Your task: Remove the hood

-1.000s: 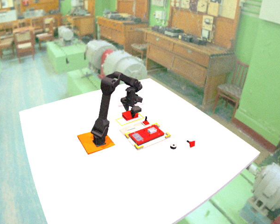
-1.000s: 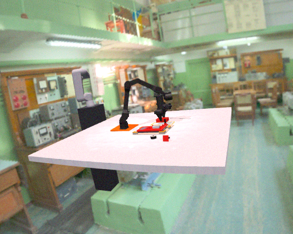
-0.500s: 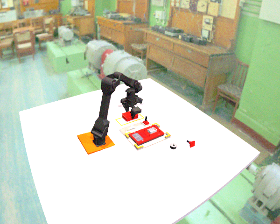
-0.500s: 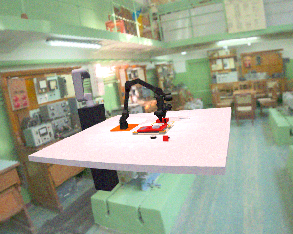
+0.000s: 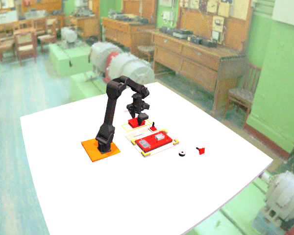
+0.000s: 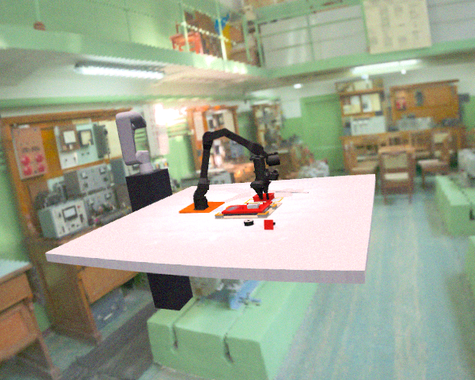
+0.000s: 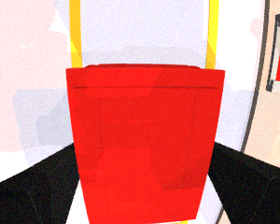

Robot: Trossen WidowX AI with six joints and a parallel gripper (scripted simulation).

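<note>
My gripper tip is now 1 cm below the red hood. Also, from my gripper tip: white wheel 5 cm ahead, 39 cm to the right, 1 cm below.
</note>
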